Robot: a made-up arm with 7 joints. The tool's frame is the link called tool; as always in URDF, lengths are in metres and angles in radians. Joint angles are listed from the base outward. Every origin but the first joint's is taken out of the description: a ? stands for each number. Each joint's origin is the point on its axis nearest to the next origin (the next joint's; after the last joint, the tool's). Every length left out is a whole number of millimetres.
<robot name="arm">
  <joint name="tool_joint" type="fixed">
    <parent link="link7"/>
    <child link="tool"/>
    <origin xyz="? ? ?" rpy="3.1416 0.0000 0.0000"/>
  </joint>
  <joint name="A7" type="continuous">
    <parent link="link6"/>
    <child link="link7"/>
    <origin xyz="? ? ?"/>
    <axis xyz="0 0 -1"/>
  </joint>
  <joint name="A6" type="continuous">
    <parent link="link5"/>
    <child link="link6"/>
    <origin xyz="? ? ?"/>
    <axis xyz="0 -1 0"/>
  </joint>
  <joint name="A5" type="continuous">
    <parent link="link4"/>
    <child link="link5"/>
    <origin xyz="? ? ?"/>
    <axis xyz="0 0 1"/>
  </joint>
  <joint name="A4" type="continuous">
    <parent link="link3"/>
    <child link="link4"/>
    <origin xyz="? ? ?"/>
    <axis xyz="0 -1 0"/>
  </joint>
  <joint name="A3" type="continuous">
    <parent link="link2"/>
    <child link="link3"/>
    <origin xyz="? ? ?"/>
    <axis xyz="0 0 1"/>
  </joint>
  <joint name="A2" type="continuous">
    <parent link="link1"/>
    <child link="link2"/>
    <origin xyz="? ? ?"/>
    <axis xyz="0 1 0"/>
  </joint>
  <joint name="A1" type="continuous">
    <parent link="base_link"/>
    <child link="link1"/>
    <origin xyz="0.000 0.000 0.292"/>
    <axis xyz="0 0 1"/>
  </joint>
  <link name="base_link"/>
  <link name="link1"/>
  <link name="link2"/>
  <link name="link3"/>
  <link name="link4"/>
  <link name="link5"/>
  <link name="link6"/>
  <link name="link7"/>
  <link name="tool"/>
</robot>
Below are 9 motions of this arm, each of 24 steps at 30 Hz.
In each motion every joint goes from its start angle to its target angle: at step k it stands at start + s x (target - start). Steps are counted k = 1, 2, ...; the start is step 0. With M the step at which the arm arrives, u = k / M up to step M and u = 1 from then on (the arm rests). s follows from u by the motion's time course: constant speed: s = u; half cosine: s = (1 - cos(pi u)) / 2; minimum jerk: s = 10 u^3 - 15 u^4 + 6 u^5.
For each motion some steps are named. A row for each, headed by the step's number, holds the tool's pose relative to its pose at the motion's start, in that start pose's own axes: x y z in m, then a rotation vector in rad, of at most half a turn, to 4 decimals.
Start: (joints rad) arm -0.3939 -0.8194 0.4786 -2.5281 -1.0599 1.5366 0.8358
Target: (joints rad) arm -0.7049 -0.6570 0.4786 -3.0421 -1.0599 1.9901 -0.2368
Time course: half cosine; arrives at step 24
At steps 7, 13, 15, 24:
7: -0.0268 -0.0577 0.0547 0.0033 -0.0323 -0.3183
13: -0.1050 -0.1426 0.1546 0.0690 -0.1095 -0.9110
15: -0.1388 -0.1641 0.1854 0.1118 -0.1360 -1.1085
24: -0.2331 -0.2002 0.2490 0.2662 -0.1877 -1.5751

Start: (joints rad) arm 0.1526 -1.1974 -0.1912 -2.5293 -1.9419 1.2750 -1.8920
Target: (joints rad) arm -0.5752 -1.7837 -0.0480 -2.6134 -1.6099 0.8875 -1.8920
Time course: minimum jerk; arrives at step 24
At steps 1, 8, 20, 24:
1: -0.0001 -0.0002 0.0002 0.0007 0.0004 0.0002
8: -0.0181 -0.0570 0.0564 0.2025 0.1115 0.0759
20: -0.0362 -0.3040 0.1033 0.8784 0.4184 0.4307
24: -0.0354 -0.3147 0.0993 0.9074 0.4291 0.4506

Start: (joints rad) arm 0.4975 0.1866 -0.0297 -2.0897 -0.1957 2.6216 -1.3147
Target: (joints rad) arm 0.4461 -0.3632 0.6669 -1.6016 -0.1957 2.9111 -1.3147
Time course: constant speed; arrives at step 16
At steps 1, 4, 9, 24:
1: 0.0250 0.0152 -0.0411 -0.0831 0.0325 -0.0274
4: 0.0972 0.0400 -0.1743 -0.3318 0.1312 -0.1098
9: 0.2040 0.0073 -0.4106 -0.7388 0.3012 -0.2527
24: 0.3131 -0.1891 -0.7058 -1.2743 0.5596 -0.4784

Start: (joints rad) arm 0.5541 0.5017 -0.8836 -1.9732 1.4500 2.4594 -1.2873
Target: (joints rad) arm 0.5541 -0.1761 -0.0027 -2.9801 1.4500 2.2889 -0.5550
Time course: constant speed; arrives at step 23
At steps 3, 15, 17, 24:
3: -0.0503 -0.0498 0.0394 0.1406 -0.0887 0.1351
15: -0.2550 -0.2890 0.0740 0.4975 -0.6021 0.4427
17: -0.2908 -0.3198 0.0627 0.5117 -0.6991 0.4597
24: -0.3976 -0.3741 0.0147 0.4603 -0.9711 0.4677

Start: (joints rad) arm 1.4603 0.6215 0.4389 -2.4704 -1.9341 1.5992 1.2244
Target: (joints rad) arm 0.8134 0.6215 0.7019 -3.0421 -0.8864 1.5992 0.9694
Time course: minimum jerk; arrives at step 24
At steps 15, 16, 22, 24:
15: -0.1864 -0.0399 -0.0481 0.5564 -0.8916 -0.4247
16: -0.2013 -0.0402 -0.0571 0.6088 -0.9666 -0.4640
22: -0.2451 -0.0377 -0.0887 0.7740 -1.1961 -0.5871
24: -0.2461 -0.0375 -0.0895 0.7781 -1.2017 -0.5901

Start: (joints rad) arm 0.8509 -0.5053 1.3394 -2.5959 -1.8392 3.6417 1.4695
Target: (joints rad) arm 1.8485 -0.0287 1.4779 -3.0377 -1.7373 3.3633 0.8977
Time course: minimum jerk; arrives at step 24
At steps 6, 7, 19, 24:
6: 0.0024 -0.0543 0.0126 0.0745 0.0007 -0.1131
7: 0.0017 -0.0803 0.0172 0.1092 0.0003 -0.1679
19: -0.1859 -0.4249 -0.0200 0.6225 -0.0537 -1.1871
24: -0.2132 -0.4389 -0.0298 0.6601 -0.0608 -1.2823

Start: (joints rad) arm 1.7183 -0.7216 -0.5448 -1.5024 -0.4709 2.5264 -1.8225
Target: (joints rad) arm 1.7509 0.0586 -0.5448 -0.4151 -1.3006 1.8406 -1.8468
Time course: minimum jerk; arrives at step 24
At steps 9, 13, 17, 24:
9: 0.0417 0.0731 0.0064 0.1349 -0.2166 -0.2333
13: 0.1115 0.1365 0.0061 0.2688 -0.4951 -0.4217
17: 0.1886 0.1741 -0.0045 0.3609 -0.7673 -0.5131
24: 0.2356 0.1862 -0.0161 0.3981 -0.9237 -0.5276

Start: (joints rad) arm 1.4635 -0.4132 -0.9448 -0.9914 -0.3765 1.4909 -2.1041
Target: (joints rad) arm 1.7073 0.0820 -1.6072 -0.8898 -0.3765 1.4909 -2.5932
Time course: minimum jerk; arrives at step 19
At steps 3, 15, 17, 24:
3: 0.0008 0.0046 0.0068 0.0164 -0.0089 -0.0117
15: 0.0784 0.1014 0.0886 0.4698 -0.3372 -0.3774
17: 0.0872 0.1061 0.0861 0.4960 -0.3618 -0.4000
24: 0.0889 0.1070 0.0855 0.5006 -0.3661 -0.4039

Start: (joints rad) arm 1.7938 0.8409 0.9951 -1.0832 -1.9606 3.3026 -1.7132
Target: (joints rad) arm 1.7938 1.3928 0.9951 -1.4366 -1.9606 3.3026 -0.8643
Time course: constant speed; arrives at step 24
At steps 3, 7, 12, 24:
3: 0.0600 -0.0068 0.0123 -0.0138 0.0752 0.1708
7: 0.1400 -0.0085 0.0226 -0.0230 0.1764 0.3996
12: 0.2381 0.0010 0.0260 -0.0199 0.3045 0.6863
24: 0.4485 0.0721 -0.0052 0.0545 0.6241 1.3686

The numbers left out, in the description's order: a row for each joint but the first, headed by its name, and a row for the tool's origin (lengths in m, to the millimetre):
tool: 0.000 0.000 0.000
A7: 0.070 0.000 0.000
A6: 0.000 0.000 0.000
A5: -0.113 0.000 0.526
A4: 0.110 0.000 0.000
A3: 0.000 0.000 0.302
A2: 0.000 0.000 0.000

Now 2 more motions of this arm.
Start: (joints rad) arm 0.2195 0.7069 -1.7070 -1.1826 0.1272 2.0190 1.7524
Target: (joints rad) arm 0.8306 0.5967 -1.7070 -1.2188 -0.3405 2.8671 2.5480
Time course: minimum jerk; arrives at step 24
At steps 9, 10, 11, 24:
9: -0.0529 0.0220 -0.0979 0.2979 -0.1161 0.1038
10: -0.0645 0.0302 -0.1235 0.3710 -0.1608 0.1310
11: -0.0757 0.0399 -0.1505 0.4459 -0.2145 0.1596
24: -0.1238 0.1435 -0.3449 0.8902 -0.8186 0.3422

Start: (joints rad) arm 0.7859 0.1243 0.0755 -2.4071 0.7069 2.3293 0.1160
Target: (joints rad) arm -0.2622 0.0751 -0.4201 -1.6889 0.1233 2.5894 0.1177
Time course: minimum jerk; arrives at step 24
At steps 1, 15, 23, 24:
1: 0.0004 0.0002 -0.0005 0.0003 0.0010 0.0004
15: -0.0088 0.5085 -0.5677 -0.0961 1.0439 0.5965
23: -0.2416 0.6824 -0.6972 -0.3821 1.3418 0.8966
24: -0.2423 0.6827 -0.6974 -0.3830 1.3424 0.8974

